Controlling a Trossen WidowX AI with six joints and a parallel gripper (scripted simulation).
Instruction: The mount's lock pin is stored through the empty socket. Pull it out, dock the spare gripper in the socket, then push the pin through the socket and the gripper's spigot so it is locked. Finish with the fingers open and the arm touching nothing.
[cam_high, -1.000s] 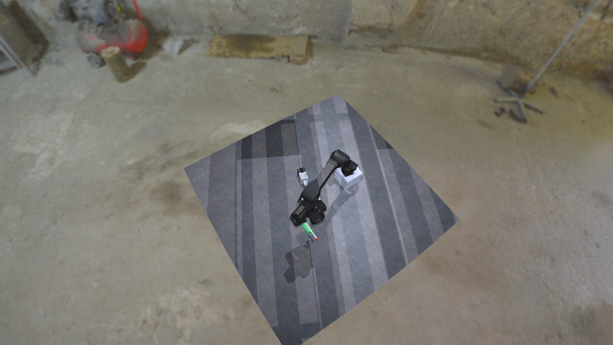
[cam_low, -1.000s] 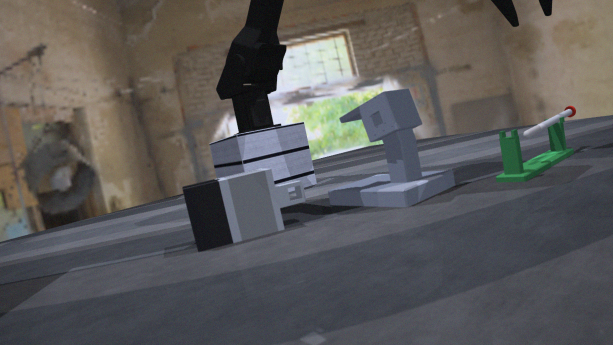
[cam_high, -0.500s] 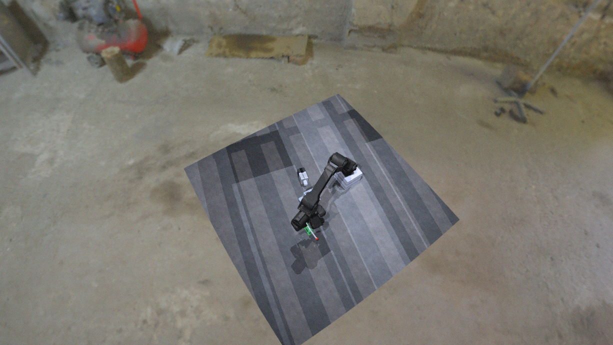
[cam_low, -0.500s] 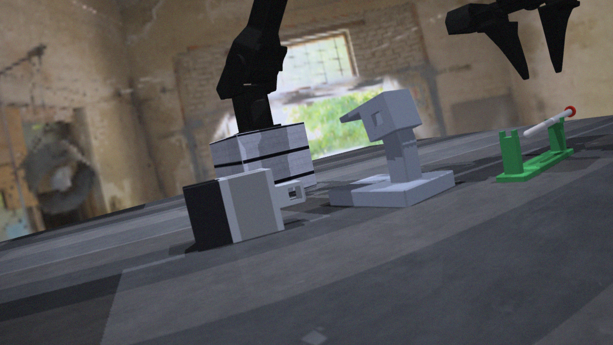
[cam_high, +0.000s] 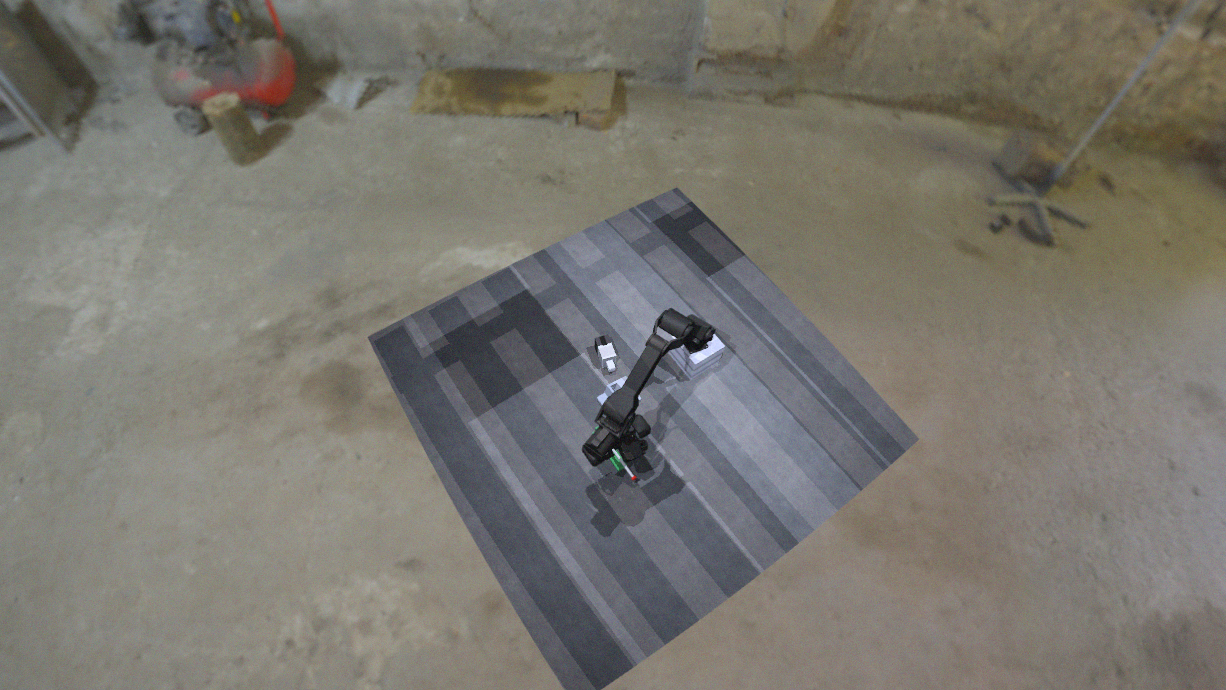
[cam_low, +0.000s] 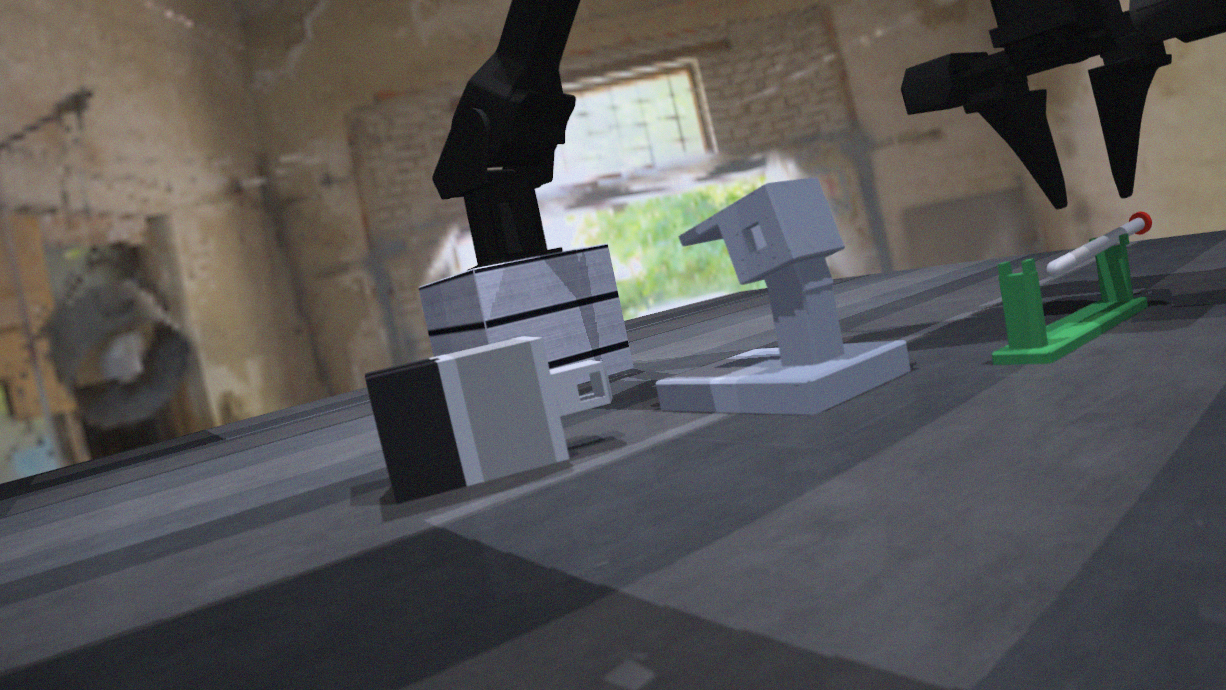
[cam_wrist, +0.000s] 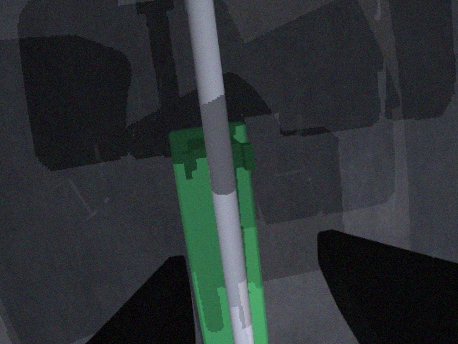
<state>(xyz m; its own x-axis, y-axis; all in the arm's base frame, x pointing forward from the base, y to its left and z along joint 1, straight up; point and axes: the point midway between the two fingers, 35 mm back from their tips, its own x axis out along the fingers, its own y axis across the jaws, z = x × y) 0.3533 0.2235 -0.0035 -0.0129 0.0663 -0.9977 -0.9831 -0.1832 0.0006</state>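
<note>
Now: the cradle 4 cm to the right of my gripper tip and 4 cm below it. The rest, counted from my gripper tip: grey mount 8 cm behind, 17 cm to the right, 1 cm below; spare gripper 10 cm behind, 32 cm to the right, 4 cm below.
</note>
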